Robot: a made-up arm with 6 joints. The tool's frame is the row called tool.
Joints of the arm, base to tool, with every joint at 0 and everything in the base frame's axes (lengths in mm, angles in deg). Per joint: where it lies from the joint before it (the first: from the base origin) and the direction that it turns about. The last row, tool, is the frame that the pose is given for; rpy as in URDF.
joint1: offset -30 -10 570 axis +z
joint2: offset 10 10 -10 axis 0.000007 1 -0.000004
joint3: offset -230 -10 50 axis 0.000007 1 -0.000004
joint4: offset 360 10 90 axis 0.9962 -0.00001 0.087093
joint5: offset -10 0 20 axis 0.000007 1 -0.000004
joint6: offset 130 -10 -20 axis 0.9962 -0.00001 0.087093
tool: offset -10 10 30 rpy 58.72 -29.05 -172.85
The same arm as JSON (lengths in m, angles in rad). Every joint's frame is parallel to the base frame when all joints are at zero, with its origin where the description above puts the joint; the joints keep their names.
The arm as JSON. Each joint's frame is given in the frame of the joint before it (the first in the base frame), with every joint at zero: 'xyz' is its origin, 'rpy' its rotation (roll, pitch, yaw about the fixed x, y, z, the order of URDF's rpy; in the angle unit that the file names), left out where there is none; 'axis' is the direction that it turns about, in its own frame. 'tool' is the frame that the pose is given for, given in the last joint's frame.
{
  "units": {
    "length": "m",
    "angle": "rad"
  },
  "joints": [
    {
      "name": "joint1",
      "type": "revolute",
      "origin": {
        "xyz": [
          -0.03,
          -0.01,
          0.57
        ]
      },
      "axis": "+z"
    },
    {
      "name": "joint2",
      "type": "revolute",
      "origin": {
        "xyz": [
          0.01,
          0.01,
          -0.01
        ]
      },
      "axis": "+y"
    },
    {
      "name": "joint3",
      "type": "revolute",
      "origin": {
        "xyz": [
          -0.23,
          -0.01,
          0.05
        ]
      },
      "axis": "+y"
    },
    {
      "name": "joint4",
      "type": "revolute",
      "origin": {
        "xyz": [
          0.36,
          0.01,
          0.09
        ]
      },
      "axis": [
        0.9962,
        0.0,
        0.0871
      ]
    },
    {
      "name": "joint5",
      "type": "revolute",
      "origin": {
        "xyz": [
          -0.01,
          0.0,
          0.02
        ]
      },
      "axis": "+y"
    },
    {
      "name": "joint6",
      "type": "revolute",
      "origin": {
        "xyz": [
          0.13,
          -0.01,
          -0.02
        ]
      },
      "axis": [
        0.9962,
        0.0,
        0.0871
      ]
    }
  ],
  "tool": {
    "origin": {
      "xyz": [
        -0.01,
        0.01,
        0.03
      ],
      "rpy": [
        1.0249,
        -0.507,
        -3.0168
      ]
    }
  }
}

